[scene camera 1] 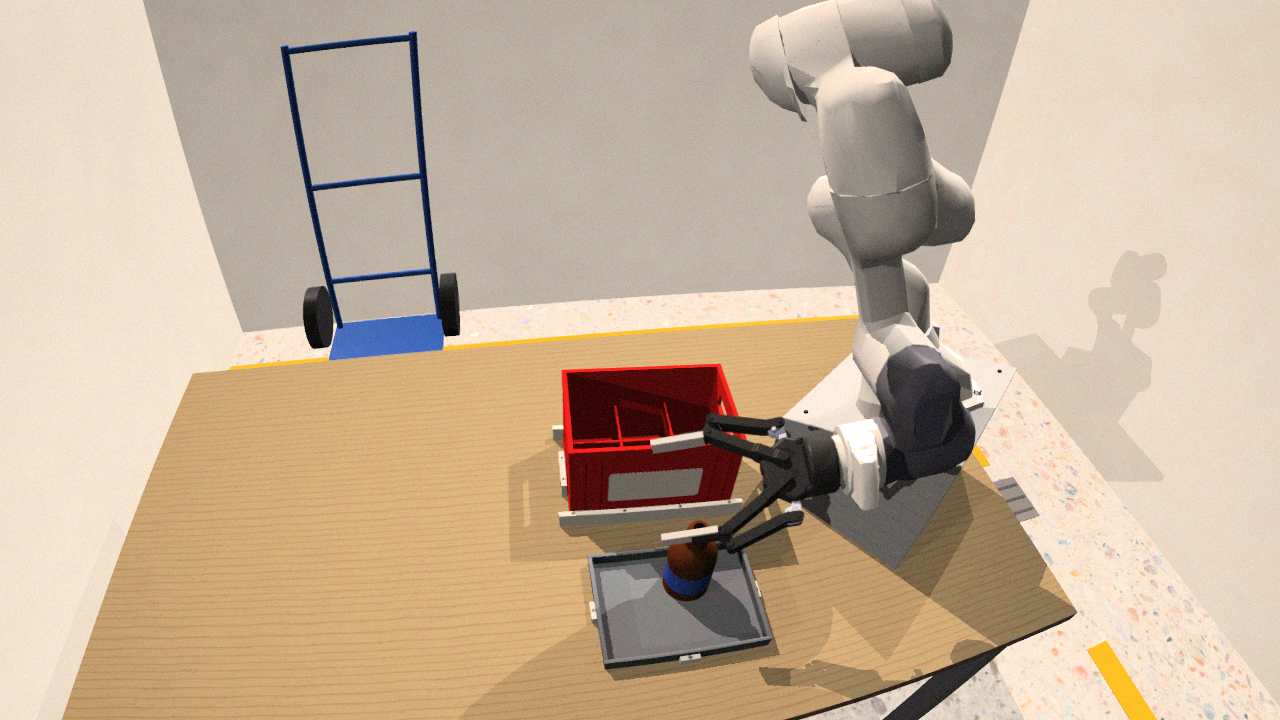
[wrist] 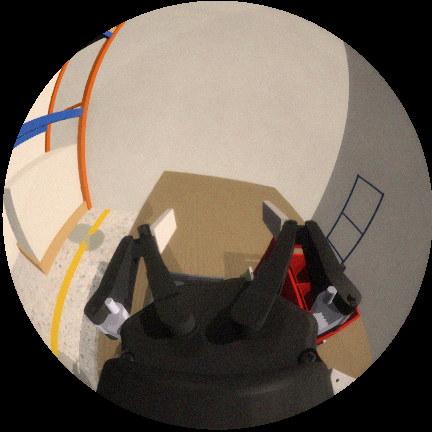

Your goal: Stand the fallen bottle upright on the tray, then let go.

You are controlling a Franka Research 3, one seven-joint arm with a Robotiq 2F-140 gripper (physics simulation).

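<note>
A brown bottle [scene camera 1: 691,565] with a blue band stands upright on the grey tray [scene camera 1: 626,660], toward its back right part. Part of its neck is hidden behind one finger in the scene view, and the bottle does not show in the wrist view. My gripper [scene camera 1: 684,489] [wrist: 217,214] is open and empty. It is held roughly level above the table, with its fingers apart; in the scene view one fingertip overlaps the bottle's neck and the other overlaps the red crate. A strip of the tray's edge [wrist: 200,277] shows in the wrist view.
A red crate [scene camera 1: 585,483] [wrist: 353,318] with dividers stands behind the tray, with pale rails [scene camera 1: 650,513] at its base. The wooden table [scene camera 1: 313,537] [wrist: 215,200] carries both. A blue hand truck [scene camera 1: 366,181] [wrist: 353,223] stands beyond the table.
</note>
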